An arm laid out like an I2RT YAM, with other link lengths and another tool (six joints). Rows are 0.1 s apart.
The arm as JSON. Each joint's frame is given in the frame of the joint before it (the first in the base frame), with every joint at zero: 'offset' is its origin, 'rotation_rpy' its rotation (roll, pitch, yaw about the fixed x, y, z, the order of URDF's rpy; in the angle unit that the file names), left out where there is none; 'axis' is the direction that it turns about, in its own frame. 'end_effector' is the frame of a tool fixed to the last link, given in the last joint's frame.
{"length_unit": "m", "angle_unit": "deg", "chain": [
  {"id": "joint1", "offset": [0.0, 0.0, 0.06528], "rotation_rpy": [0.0, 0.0, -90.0], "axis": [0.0, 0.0, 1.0]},
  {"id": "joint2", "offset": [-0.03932, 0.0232, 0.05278], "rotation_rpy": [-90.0, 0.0, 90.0], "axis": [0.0, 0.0, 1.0]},
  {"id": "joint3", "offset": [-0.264, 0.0, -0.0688], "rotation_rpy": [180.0, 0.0, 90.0], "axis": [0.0, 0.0, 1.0]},
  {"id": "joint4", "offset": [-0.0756, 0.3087, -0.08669], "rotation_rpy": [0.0, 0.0, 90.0], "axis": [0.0, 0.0, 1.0]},
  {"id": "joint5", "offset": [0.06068, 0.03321, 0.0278], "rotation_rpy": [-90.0, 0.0, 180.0], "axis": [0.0, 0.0, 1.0]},
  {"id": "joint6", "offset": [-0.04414, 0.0, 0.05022], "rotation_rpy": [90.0, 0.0, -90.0], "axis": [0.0, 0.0, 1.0]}
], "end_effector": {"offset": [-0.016, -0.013, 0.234], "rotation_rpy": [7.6, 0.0, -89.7]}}
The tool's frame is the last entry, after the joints.
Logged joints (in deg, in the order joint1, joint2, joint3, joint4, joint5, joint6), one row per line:
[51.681, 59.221, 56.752, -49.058, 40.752, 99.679]
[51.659, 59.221, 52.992, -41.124, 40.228, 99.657]
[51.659, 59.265, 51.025, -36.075, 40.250, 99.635]
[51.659, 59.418, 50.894, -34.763, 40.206, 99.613]
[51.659, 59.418, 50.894, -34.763, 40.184, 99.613]
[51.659, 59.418, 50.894, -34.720, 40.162, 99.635]
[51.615, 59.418, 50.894, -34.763, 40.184, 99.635]
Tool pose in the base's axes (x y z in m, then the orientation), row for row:
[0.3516, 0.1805, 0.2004, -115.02, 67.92, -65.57]
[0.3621, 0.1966, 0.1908, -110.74, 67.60, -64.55]
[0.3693, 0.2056, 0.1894, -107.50, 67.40, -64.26]
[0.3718, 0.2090, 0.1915, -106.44, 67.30, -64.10]
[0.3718, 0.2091, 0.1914, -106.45, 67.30, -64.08]
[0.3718, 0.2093, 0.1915, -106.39, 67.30, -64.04]
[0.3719, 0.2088, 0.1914, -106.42, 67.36, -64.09]
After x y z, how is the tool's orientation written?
As a rotation vector, in degrees.
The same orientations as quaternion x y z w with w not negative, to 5 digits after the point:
[-0.74450, 0.43963, -0.42442, 0.26890]
[-0.72864, 0.44479, -0.42472, 0.30143]
[-0.71514, 0.44838, -0.42749, 0.32370]
[-0.71072, 0.44937, -0.42801, 0.33128]
[-0.71079, 0.44938, -0.42788, 0.33130]
[-0.71057, 0.44949, -0.42772, 0.33182]
[-0.71056, 0.44976, -0.42793, 0.33121]

